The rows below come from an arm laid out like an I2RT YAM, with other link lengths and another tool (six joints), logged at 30 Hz.
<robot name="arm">
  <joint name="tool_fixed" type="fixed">
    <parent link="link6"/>
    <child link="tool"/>
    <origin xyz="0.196 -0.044 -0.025" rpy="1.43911 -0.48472 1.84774"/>
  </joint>
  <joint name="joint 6" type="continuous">
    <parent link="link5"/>
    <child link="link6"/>
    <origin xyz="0.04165 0 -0.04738" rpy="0 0 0"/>
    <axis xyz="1 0 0"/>
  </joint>
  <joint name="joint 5" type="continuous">
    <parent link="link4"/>
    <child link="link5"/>
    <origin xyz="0.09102 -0.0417 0.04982" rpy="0 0 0"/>
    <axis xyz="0 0 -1"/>
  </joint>
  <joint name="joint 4" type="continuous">
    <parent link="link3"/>
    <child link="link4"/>
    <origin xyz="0.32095 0.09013 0.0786" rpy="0 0 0"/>
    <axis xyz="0 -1 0"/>
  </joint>
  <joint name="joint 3" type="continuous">
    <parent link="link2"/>
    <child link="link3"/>
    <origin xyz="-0.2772 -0.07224 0" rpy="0 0 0"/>
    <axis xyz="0 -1 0"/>
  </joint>
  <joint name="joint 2" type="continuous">
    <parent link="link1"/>
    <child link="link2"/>
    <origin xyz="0.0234 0.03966 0.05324" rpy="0 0 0"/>
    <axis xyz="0 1 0"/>
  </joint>
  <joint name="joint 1" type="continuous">
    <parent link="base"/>
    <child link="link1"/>
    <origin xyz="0 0 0.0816" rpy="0 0 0"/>
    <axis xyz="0 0 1"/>
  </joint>
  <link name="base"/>
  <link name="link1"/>
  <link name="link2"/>
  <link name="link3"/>
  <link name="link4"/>
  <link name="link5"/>
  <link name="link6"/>
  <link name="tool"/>
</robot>
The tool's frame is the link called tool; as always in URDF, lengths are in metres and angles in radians. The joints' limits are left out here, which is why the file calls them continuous.
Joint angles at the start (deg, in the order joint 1, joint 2, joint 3, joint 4, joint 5, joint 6):
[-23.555 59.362 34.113 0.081 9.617 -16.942]
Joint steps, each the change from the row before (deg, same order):
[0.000 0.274 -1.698 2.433 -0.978 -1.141]
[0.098 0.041 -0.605 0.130 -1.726 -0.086]
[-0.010 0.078 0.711 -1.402 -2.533 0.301]
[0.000 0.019 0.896 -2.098 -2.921 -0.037]
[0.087 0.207 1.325 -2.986 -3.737 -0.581]
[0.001 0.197 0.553 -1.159 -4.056 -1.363]
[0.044 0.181 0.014 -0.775 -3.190 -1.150]
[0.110 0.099 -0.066 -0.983 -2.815 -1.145]
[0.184 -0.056 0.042 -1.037 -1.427 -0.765]
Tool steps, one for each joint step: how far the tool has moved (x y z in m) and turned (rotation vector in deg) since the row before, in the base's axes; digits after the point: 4 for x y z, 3 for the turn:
[0.0029 0.0027 -0.0079 -0.670 -0.013 1.362]
[0.0034 0.0069 -0.0071 0.808 0.224 1.699]
[0.0059 0.0086 -0.0018 1.546 0.135 2.145]
[0.0055 0.0107 -0.0025 1.656 0.614 2.628]
[0.0064 0.0148 -0.0036 1.888 1.213 3.656]
[0.0080 0.0149 -0.0016 1.024 0.320 4.201]
[0.0046 0.0130 -0.0048 0.888 0.470 3.372]
[0.0026 0.0127 -0.0056 0.833 0.654 3.098]
[0.0003 0.0081 -0.0035 0.427 0.651 1.788]

